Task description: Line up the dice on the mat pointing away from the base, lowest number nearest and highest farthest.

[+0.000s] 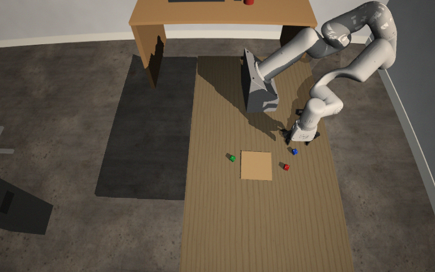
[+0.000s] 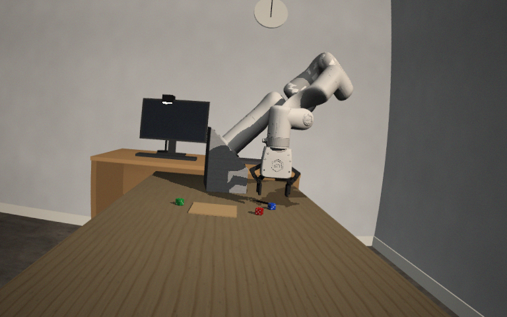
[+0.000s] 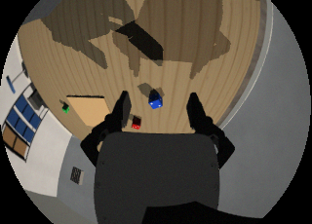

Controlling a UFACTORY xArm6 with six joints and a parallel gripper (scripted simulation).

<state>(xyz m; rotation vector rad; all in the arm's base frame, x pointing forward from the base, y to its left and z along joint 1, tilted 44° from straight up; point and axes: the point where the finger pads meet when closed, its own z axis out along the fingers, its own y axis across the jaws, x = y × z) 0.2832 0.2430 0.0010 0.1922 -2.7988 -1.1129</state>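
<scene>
The blue die lies 40 mm below my hand and 30 mm ahead of it. Also, from my hand: red die (120 mm ahead, 50 mm to the right, 40 mm below); green die (290 mm to the right, 90 mm ahead, 40 mm below); tan mat (180 mm to the right, 110 mm ahead, 50 mm below).
</scene>
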